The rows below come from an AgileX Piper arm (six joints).
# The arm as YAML. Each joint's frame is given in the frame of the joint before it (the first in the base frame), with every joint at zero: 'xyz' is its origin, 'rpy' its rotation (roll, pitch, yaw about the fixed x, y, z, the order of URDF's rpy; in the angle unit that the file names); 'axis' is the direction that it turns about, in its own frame. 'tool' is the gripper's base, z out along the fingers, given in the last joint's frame.
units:
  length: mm
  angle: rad
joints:
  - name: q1
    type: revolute
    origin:
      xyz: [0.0, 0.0, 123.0]
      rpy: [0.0, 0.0, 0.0]
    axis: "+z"
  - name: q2
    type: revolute
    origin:
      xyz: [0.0, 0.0, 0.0]
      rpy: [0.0, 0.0, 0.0]
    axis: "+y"
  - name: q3
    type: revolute
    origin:
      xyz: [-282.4, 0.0, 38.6]
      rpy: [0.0, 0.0, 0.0]
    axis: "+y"
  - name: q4
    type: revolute
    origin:
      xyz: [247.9, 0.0, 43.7]
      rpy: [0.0, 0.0, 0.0]
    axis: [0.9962, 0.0, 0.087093]
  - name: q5
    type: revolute
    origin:
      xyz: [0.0, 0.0, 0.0]
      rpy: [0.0, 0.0, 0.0]
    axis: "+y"
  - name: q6
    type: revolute
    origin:
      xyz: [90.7, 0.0, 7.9]
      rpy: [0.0, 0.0, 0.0]
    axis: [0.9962, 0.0, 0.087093]
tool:
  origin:
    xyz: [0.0, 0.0, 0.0]
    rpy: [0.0, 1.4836, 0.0]
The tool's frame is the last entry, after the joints.
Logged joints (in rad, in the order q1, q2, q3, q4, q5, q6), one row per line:
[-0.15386 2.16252 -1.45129 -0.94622 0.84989 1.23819]
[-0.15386 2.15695 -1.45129 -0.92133 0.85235 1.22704]
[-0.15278 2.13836 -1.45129 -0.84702 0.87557 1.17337]
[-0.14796 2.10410 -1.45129 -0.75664 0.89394 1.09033]
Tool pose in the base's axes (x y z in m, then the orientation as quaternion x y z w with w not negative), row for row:
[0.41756 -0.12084 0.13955 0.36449 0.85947 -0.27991 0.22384]
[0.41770 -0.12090 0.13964 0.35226 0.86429 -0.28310 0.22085]
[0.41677 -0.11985 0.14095 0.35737 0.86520 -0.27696 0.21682]
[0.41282 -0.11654 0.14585 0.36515 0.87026 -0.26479 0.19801]
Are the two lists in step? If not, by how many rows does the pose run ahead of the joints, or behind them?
The pose runs 1 row behind the joints: the pose in row i belongs to the joints in row i - 1.
